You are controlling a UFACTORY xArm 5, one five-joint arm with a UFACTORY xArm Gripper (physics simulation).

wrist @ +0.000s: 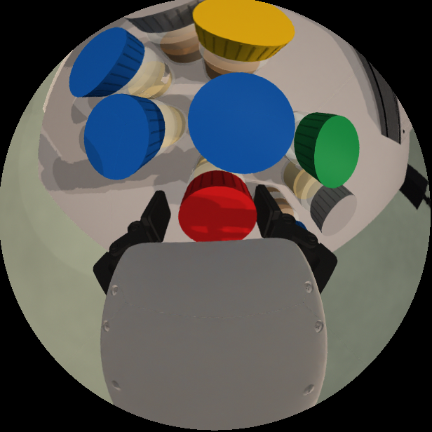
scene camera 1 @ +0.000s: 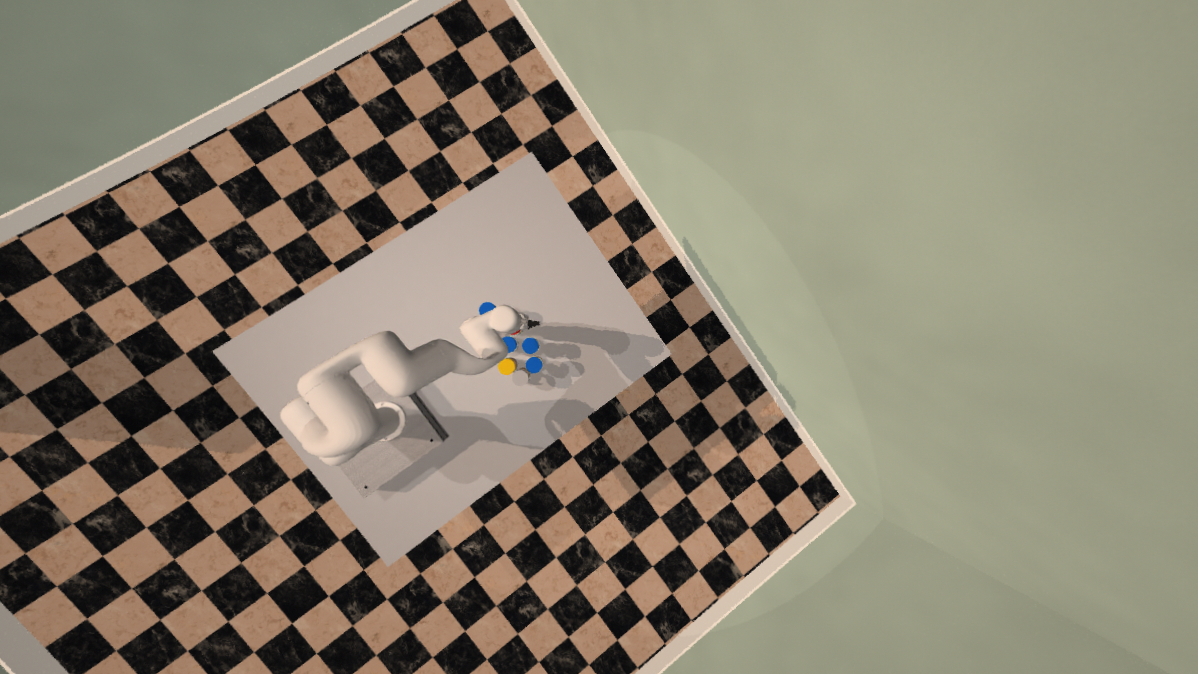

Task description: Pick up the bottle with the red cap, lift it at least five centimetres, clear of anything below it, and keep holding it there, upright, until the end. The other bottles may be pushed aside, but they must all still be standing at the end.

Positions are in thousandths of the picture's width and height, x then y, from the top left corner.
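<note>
Through the wrist view I see my gripper (wrist: 487,462) and a red-capped bottle (wrist: 501,478). The same view gives me a blue-capped bottle (wrist: 286,307), and there is another blue-capped bottle (wrist: 288,152) in it too.
</note>
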